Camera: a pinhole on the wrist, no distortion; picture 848 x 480 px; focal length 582.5 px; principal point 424.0 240.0 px. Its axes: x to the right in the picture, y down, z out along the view. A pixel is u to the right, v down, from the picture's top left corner.
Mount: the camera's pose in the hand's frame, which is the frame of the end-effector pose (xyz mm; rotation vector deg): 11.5 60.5 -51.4 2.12 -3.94 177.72
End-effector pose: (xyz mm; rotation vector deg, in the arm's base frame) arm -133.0 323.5 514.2 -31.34 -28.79 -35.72
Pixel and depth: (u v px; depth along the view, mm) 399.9 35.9 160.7
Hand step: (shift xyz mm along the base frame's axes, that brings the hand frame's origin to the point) 58.7 132.8 62.1
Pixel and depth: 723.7 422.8 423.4
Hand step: -296.4 251.1 185.0
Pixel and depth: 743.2 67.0 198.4
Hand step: -29.2 207.3 23.8
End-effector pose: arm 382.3 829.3 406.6 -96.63 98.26 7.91
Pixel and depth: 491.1 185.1 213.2
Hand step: 0.1 104.1 -144.8
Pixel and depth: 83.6 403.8 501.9
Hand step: 315.1 -38.5 -446.2
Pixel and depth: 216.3 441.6 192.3
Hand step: 79.9 3.0 -138.2
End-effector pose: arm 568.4 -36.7 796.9 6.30 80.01 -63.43
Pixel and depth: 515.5 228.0 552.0
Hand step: 407.2 -265.2 150.9
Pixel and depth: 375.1 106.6 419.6
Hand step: 344.4 -201.4 -26.7
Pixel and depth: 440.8 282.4 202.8
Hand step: 130.6 -83.5 10.8
